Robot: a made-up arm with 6 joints.
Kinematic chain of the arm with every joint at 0, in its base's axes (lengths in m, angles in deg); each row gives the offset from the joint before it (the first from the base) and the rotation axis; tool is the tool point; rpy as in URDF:
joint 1: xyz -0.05 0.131 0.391 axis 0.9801 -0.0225 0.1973
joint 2: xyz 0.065 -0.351 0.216 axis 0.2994 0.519 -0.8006
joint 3: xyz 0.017 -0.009 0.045 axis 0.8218 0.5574 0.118
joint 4: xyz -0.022 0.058 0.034 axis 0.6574 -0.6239 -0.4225
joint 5: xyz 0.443 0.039 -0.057 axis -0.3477 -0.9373 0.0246
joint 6: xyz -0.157 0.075 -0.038 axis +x
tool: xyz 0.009 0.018 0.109 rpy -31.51 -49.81 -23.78
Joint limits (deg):
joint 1: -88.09..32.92
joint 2: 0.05..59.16
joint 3: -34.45..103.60
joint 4: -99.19..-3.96
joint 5: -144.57..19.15
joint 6: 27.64..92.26
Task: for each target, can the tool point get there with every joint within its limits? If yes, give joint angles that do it. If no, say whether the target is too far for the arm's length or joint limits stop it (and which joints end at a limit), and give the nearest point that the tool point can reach.
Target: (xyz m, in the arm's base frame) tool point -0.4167 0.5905 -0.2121
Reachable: no: joint limits stop it (at a limit: joint 1, joint 2, joint 3, joint 4, joint 5, joint 6) | nearest point -0.0989 0.4405 0.2482 | short by 0.579 m
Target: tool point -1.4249 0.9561 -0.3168
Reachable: no: too far | nearest point -0.0989 0.4405 0.2482 | short by 1.531 m
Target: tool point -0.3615 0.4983 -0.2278
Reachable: no: joint limits stop it (at a limit: joint 1, joint 2, joint 4, joint 5, joint 6) | nearest point -0.1007 0.4231 0.2461 | short by 0.546 m
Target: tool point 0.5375 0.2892 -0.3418
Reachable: no: joint limits stop it (at a limit: joint 1, joint 2, joint 5, joint 6) | nearest point 0.3332 0.0032 0.0028 | short by 0.492 m
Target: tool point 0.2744 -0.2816 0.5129
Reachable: yes | joints -4.00 47.61 20.46 -14.76 -17.68 74.09
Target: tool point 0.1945 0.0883 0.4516
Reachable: yes | joints -3.15 23.05 48.72 -82.98 -92.12 73.22
